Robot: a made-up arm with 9 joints. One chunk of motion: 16 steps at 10 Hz.
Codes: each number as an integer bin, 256 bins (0 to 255) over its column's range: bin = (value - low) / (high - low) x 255, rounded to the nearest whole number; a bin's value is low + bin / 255 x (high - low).
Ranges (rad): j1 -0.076..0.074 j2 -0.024..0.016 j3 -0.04..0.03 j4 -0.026..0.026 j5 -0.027..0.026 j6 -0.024..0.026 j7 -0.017..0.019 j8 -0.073..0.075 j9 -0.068..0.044
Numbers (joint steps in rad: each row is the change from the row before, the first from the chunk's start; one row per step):
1: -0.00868 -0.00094 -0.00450 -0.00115 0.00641 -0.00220 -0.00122 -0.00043 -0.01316
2: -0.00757 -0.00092 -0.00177 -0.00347 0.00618 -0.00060 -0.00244 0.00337 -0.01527
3: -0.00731 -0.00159 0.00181 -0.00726 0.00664 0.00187 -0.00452 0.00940 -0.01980
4: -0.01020 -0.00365 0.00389 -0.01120 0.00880 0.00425 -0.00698 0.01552 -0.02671
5: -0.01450 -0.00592 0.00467 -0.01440 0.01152 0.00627 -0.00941 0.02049 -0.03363
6: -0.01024 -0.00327 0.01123 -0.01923 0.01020 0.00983 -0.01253 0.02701 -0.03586
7: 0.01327 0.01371 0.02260 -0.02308 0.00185 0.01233 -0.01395 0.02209 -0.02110
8: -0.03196 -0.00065 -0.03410 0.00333 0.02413 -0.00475 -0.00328 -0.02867 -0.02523
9: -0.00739 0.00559 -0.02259 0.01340 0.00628 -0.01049 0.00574 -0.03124 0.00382
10: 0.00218 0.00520 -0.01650 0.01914 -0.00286 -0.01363 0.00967 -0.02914 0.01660
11: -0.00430 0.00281 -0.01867 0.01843 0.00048 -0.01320 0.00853 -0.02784 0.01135
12: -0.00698 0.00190 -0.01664 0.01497 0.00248 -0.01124 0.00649 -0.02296 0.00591
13: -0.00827 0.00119 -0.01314 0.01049 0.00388 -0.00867 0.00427 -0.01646 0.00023
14: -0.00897 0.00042 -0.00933 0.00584 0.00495 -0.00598 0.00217 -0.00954 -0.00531
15: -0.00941 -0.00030 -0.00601 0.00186 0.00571 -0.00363 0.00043 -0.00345 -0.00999
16: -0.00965 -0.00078 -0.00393 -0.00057 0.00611 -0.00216 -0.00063 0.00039 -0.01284
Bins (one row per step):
1: 114 147 129 122 161 111 112 125 125
2: 116 147 139 110 160 119 103 132 120
3: 117 143 152 92 162 132 88 142 110
4: 112 130 160 73 172 144 71 153 94
5: 105 115 163 57 185 154 54 161 78
6: 112 132 187 33 179 173 32 172 73
7: 152 240 228 14 139 185 22 164 107
8: 75 149 21 144 246 98 97 76 97
9: 117 189 63 193 160 69 161 72 164
10: 133 186 86 221 116 53 189 76 193
11: 122 171 78 218 132 55 181 78 181
12: 117 165 85 201 142 65 166 86 168
13: 115 161 98 179 149 78 151 97 155
14: 114 156 112 156 154 92 136 109 143
15: 113 151 124 137 157 104 123 120 132
16: 113 148 131 125 159 111 116 126 126

